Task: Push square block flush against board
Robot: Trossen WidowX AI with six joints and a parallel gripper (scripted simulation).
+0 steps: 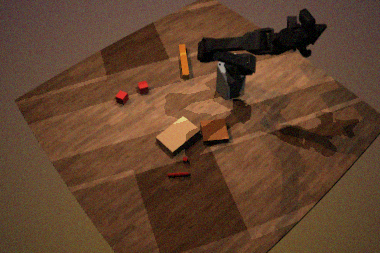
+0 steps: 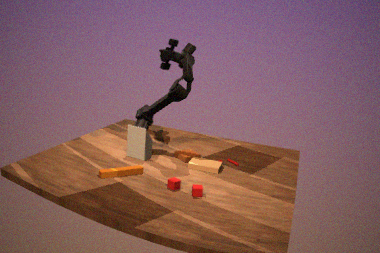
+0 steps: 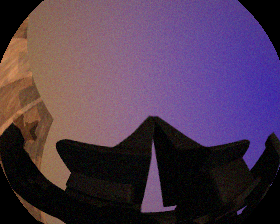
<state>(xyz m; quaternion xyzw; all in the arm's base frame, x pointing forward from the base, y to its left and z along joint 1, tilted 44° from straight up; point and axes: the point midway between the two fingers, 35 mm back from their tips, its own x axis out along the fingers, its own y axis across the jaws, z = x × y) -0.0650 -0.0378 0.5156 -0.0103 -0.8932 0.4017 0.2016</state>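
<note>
Right now my gripper tip is 53 cm above the tan block, 42 cm short of it and 30 cm to the left of it. The rest, counted from my gripper tip: thin red stick 54 cm below, 54 cm ahead, 17 cm to the right; then long orange bar 62 cm to the right, 53 cm below, 11 cm ahead; then orange-brown square block 53 cm below, 30 cm ahead, 21 cm to the right.
</note>
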